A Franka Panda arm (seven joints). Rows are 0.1 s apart.
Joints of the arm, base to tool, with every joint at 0 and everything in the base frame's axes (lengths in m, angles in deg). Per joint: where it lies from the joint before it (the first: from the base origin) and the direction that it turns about. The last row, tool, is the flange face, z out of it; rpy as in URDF.
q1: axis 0 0 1 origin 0 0 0.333
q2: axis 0 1 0 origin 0 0 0
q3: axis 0 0 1 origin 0 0 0.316
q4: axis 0 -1 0 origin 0.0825 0 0
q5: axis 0 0 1 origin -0.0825 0 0.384
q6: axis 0 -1 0 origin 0 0 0
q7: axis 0 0 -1 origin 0.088 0 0
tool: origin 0 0 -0.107 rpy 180 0 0
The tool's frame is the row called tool.
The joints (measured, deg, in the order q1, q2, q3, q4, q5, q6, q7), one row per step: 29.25, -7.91, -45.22, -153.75, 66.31, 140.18, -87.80; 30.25, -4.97, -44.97, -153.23, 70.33, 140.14, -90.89; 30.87, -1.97, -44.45, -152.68, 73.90, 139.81, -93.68; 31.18, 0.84, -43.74, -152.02, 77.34, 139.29, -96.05; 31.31, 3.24, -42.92, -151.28, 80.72, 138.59, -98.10; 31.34, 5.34, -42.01, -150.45, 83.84, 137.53, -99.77; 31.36, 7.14, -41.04, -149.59, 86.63, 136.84, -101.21; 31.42, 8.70, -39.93, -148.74, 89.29, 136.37, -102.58; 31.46, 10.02, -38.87, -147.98, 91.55, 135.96, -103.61; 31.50, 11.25, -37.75, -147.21, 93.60, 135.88, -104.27; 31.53, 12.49, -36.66, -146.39, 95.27, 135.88, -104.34; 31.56, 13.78, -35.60, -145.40, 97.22, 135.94, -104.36; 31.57, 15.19, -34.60, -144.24, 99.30, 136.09, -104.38
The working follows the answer.
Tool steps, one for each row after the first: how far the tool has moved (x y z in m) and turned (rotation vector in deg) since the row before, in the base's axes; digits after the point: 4 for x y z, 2 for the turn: 0.0020, 0.0051, -0.0115, -0.62, -0.03, 0.05; 0.0014, 0.0048, -0.0117, -0.65, 0.16, 0.23; 0.0020, 0.0044, -0.0105, -0.40, 0.09, -0.02; 0.0029, 0.0046, -0.0084, 0.00, -0.20, -0.21; 0.0040, 0.0058, -0.0069, 0.48, -0.35, -0.13; 0.0046, 0.0058, -0.0055, 0.24, -0.49, -0.12; 0.0050, 0.0071, -0.0047, 0.17, -0.63, 0.02; 0.0045, 0.0070, -0.0041, 0.23, -0.50, 0.03; 0.0045, 0.0070, -0.0039, 0.07, -0.30, -0.12; 0.0045, 0.0067, -0.0040, 0.09, 0.07, -0.27; 0.0055, 0.0065, -0.0037, 0.16, -0.05, -0.59; 0.0063, 0.0059, -0.0038, 0.09, -0.12, -0.79
Tool pose at each row, in the base's axes (x y z in m, rotation vector in deg; rounded; the steps above come from the unrounded poses): 0.3843, -0.0992, 0.2554, -141.02, -19.29, -35.80; 0.3862, -0.0940, 0.2439, -141.58, -19.61, -35.81; 0.3877, -0.0892, 0.2322, -142.17, -20.08, -35.50; 0.3896, -0.0849, 0.2217, -142.58, -20.17, -35.38; 0.3925, -0.0802, 0.2133, -142.60, -19.99, -35.71; 0.3965, -0.0744, 0.2064, -142.10, -19.77, -36.22; 0.4011, -0.0687, 0.2009, -141.79, -19.71, -36.90; 0.4061, -0.0616, 0.1962, -141.47, -19.91, -37.68; 0.4106, -0.0546, 0.1921, -141.12, -20.04, -38.29; 0.4151, -0.0476, 0.1882, -141.01, -19.97, -38.72; 0.4197, -0.0409, 0.1842, -141.03, -19.58, -38.74; 0.4252, -0.0343, 0.1805, -141.06, -18.82, -39.05; 0.4315, -0.0284, 0.1767, -141.20, -17.87, -39.53

